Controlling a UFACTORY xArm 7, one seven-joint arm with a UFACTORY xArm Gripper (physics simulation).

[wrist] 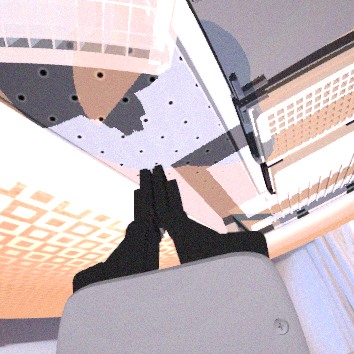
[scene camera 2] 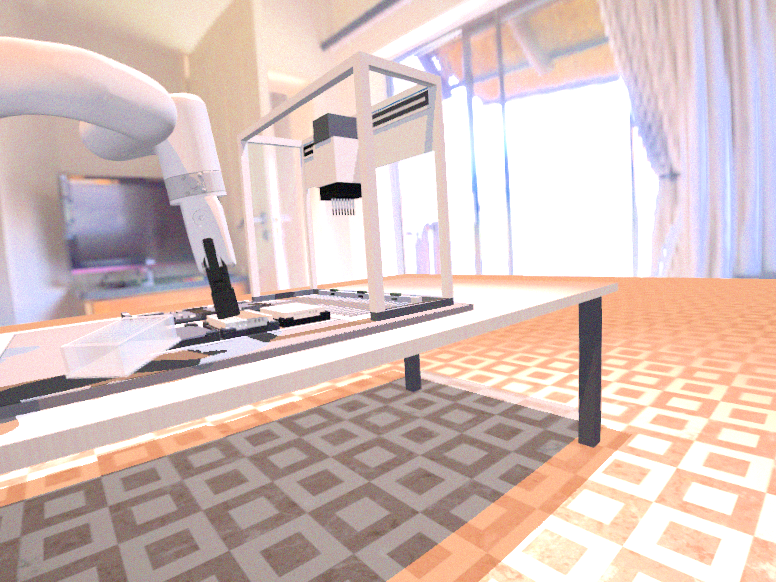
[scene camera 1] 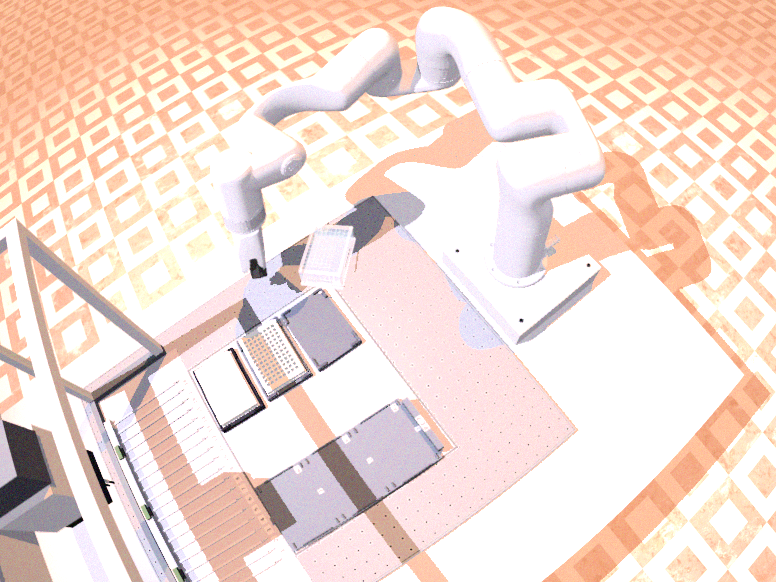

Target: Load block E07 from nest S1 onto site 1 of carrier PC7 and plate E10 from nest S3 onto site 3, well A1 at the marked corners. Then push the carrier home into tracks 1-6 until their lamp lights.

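Frame: origin at the arm's base, x ahead, y left, z up, level; centimetres.
Seen in the pictures: gripper, between the fingertips: [wrist: 156,179] [scene camera 2: 229,316] [scene camera 1: 259,274]; arm's base, origin of its link: [scene camera 1: 516,259].
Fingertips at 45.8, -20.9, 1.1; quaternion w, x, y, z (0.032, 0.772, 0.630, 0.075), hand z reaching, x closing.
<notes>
Pixels of each thing's top centre, then the offset from my fingertips to it, as dx, dy, dz.
- white well plate, centre of its top: [wrist: 320,113] [scene camera 1: 270,354] [scene camera 2: 238,315] +4.4, +15.6, -2.2
- block, centre of its top: [wrist: 316,165] [scene camera 1: 224,386] [scene camera 2: 291,307] +15.2, +17.4, -2.2
- third nest, centre of its top: [scene camera 1: 319,326] [scene camera 2: 177,330] -6.3, +14.3, -3.0
- long grey carrier, centre of its top: [scene camera 1: 345,473] [scene camera 2: 199,304] +1.0, +41.9, -1.8
- clear box-shaped item, centre of its top: [scene camera 2: 122,323] [scene camera 1: 325,247] -13.9, +1.6, +0.9
- pipetting head, centre of its top: [scene camera 1: 14,476] [scene camera 2: 338,143] +36.2, +33.0, +35.3
My gripper [scene camera 1: 258,274] [scene camera 2: 228,315] [wrist: 156,179] is shut and empty, pointing down beside the row of nests, on their outer side. A white well plate [scene camera 1: 273,355] [scene camera 2: 241,322] [wrist: 310,115] sits in the middle nest. A plain white plate or block [scene camera 1: 226,389] [scene camera 2: 294,310] sits in the nest nearest the tracks. The third nest [scene camera 1: 321,328] [wrist: 285,30] shows its bare grey floor. The long grey carrier [scene camera 1: 369,460] lies across from the nests, with no labware on it. The grooved tracks [scene camera 1: 181,452] lie at the left. Labels are not legible.
A clear box-shaped item [scene camera 1: 327,256] [scene camera 2: 119,347] [wrist: 90,30] rests near the board's outer edge, close to the grey-floored nest. A gantry frame [scene camera 1: 47,300] [scene camera 2: 369,187] with a pipetting head [scene camera 2: 340,162] stands over the track end. Green markers [scene camera 1: 146,511] line the tracks' far edge.
</notes>
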